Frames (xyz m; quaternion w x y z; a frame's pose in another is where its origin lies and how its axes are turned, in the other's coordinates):
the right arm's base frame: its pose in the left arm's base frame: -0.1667 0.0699 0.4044 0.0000 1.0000 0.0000 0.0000
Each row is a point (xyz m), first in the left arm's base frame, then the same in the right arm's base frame.
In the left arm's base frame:
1: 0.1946 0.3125 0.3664
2: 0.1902 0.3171 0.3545
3: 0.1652 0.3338 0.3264
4: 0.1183 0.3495 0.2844
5: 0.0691 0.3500 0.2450
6: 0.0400 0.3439 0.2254
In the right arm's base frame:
1: 0.3613 -0.2426 0.0380
2: 0.3569 -0.2472 0.0499
3: 0.3319 -0.2639 0.0780
4: 0.2850 -0.2796 0.1200
5: 0.2358 -0.2801 0.1594
6: 0.2067 -0.2740 0.1790

